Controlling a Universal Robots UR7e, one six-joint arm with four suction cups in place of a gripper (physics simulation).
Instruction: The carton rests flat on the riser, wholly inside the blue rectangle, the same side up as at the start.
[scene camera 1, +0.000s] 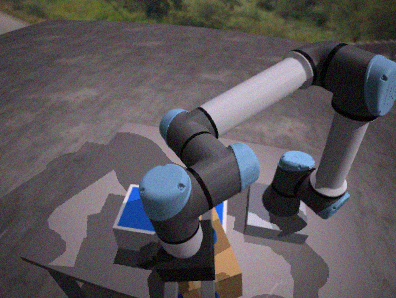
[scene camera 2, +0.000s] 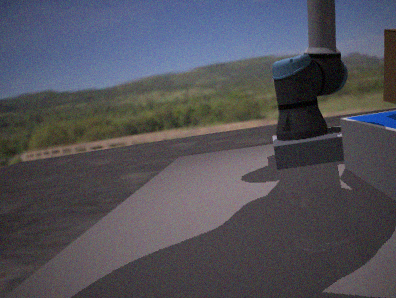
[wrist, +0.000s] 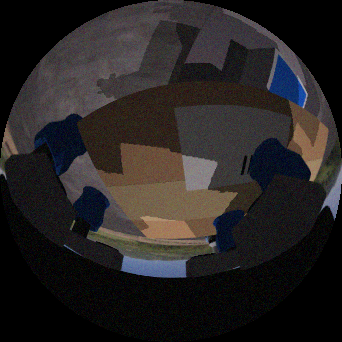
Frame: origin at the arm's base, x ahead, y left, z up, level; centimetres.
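Seen in the pictures: hand, its tool point: (wrist: 159, 181); arm's base, origin of its link: (scene camera 1: 280, 201) (scene camera 2: 302, 135).
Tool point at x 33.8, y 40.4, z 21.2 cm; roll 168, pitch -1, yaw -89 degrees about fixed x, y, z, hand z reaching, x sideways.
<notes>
Pixels of each thing's top centre, then the offset from my tool point to it. Level surfaces: height alone.
- brown carton, centre of its top: (wrist: 276, 207) (scene camera 1: 195, 220) dx +0.4, dy -11.7, dz +2.9 cm
- grey riser, centre of its top: (wrist: 280, 120) (scene camera 1: 173, 211) dx +7.5, dy -28.5, dz -15.5 cm
- blue rectangle, centre of its top: (wrist: 280, 120) (scene camera 1: 173, 211) dx +7.5, dy -28.5, dz -15.5 cm
- grey table, height of its surface: dz -27.5 cm
The brown carton (scene camera 1: 225, 253) (scene camera 2: 390, 64) (wrist: 150, 165) hangs under my suction gripper (scene camera 1: 188, 266) (wrist: 159, 178), which is shut on its top face. The dark blue cups (wrist: 274, 159) press on the carton's top beside its grey label (wrist: 229, 137). The carton is in the air, level, at the near right end of the grey riser (scene camera 1: 130, 237) (scene camera 2: 368, 154). Its underside is a little above the blue rectangle (scene camera 1: 132, 211) (scene camera 2: 375, 117) (wrist: 285, 81). My wrist hides most of the carton in scene camera 1. Most of the blue rectangle is uncovered.
The arm's base (scene camera 1: 281, 195) (scene camera 2: 301, 106) stands on a grey pedestal (scene camera 1: 275, 230) (scene camera 2: 307, 154) right of the riser. Both stand on the grey table (scene camera 1: 79, 211) (scene camera 2: 191, 198). The table's near edge lies close below the gripper in scene camera 1.
</notes>
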